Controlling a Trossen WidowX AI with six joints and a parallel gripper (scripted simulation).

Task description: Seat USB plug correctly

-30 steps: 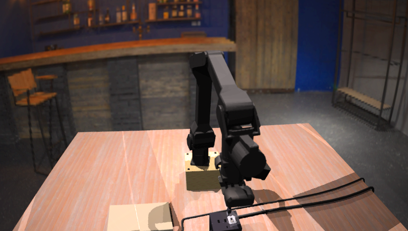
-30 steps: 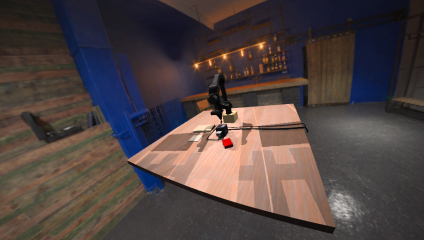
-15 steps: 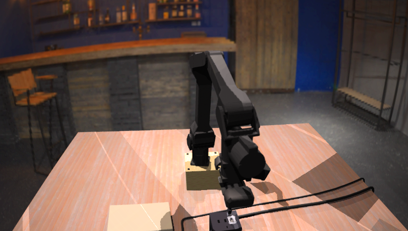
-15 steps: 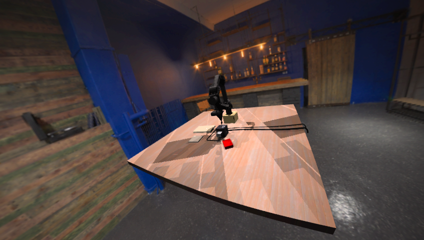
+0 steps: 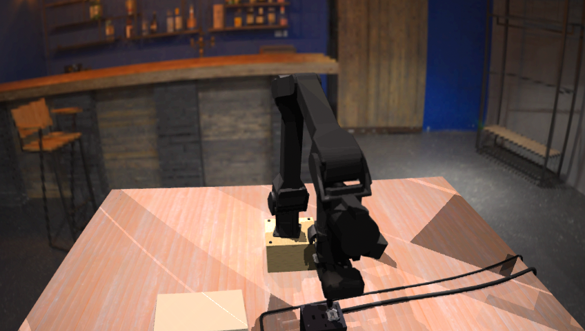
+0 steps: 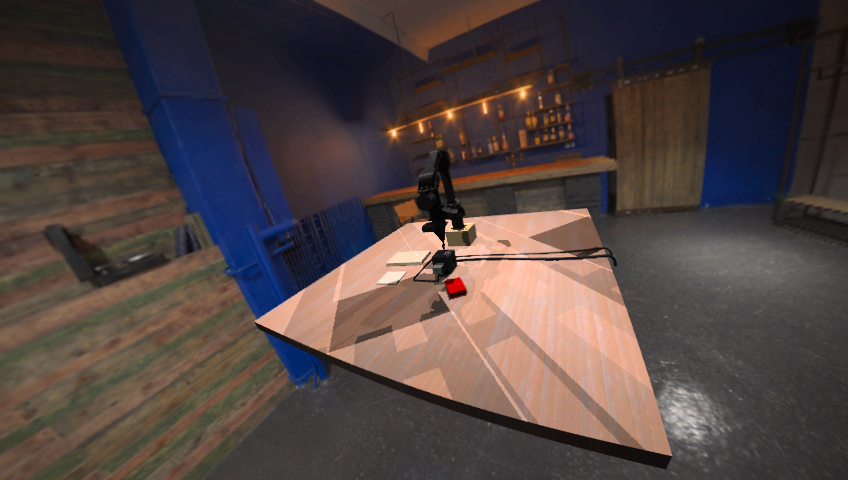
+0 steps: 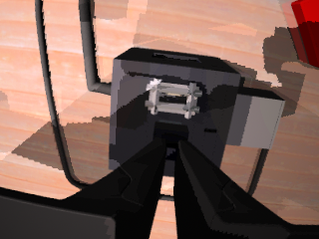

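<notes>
Now: gripper tip 20 mm above the dark USB plug. Also, from my gripper tip: red object 130 mm ahead, 120 mm to the left, 120 mm below; then cream pad 280 mm to the right, 120 mm below, 30 mm behind.
</notes>
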